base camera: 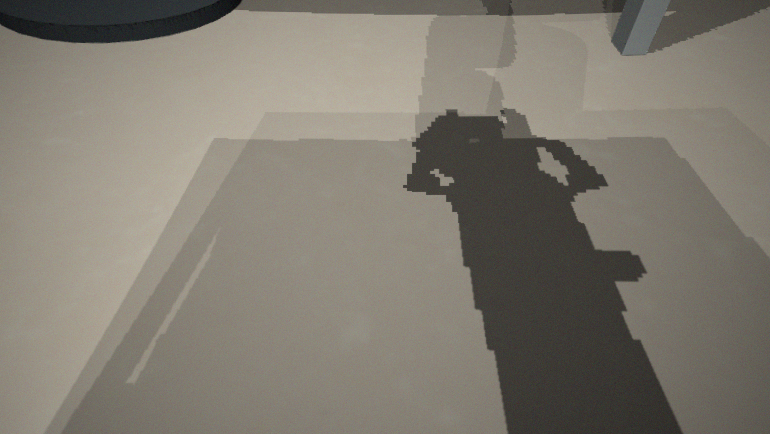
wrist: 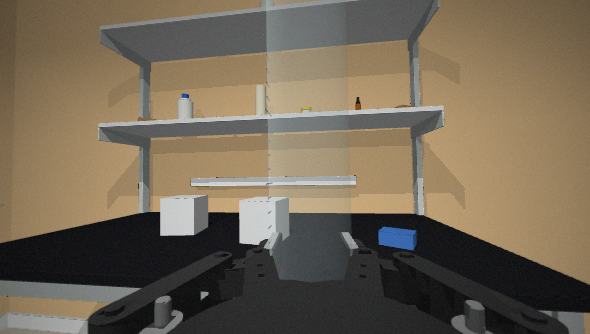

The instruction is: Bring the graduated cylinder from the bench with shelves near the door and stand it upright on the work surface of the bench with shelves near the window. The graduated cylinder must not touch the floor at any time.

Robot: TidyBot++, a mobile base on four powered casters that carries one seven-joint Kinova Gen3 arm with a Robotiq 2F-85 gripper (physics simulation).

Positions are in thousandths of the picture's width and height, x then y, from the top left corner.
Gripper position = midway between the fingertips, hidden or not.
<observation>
my gripper: wrist 526,735; not seen in the base camera view (out of frame)
graduated cylinder: wrist 526,672; not seen in the base camera view (out of frame)
</observation>
